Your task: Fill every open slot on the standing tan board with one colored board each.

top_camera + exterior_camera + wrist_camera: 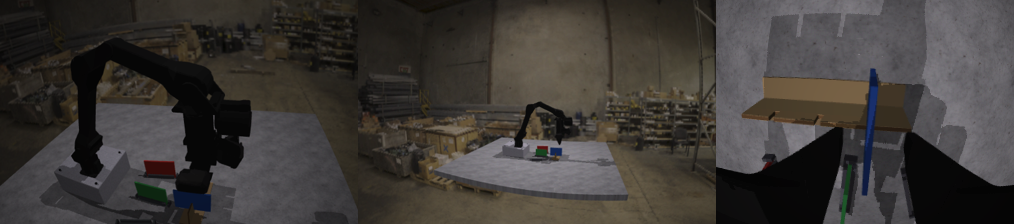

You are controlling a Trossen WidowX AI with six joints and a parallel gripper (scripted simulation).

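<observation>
My gripper tip is 16 cm past the green board, 10 cm above it and 4 cm to the right of it. Also, from my gripper tip: blue board: 8 cm below, 3 cm behind; then tan board: 10 cm below, 5 cm to the left, 3 cm behind; then red board: 17 cm behind, 15 cm to the left, 10 cm below.
</observation>
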